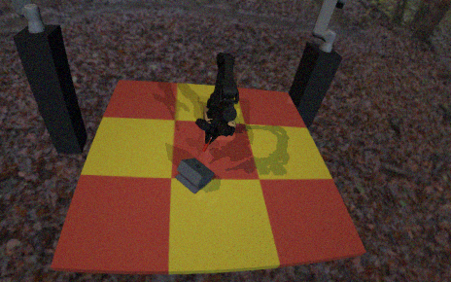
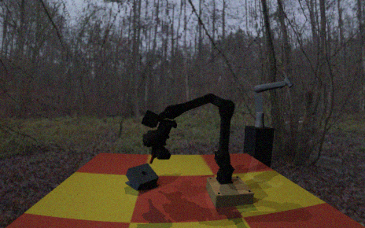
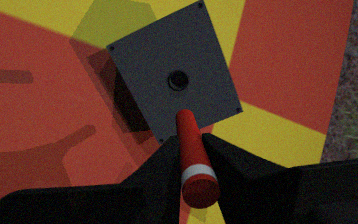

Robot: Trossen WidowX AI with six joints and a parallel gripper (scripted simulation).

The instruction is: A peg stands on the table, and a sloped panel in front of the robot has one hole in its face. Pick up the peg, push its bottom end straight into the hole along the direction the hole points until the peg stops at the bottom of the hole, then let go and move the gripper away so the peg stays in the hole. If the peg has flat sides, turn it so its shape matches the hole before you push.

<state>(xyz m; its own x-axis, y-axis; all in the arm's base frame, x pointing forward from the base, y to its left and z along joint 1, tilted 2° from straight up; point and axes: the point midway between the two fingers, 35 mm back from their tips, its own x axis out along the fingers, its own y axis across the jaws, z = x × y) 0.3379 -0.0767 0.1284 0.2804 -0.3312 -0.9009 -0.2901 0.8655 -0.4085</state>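
Right now the grey sloped panel is 120 mm below my gripper tip, 60 mm ahead of it and 50 mm to the right of it. From my gripper tip the other things lie so: red round peg: 10 mm to the left, 10 mm behind, 10 mm above.
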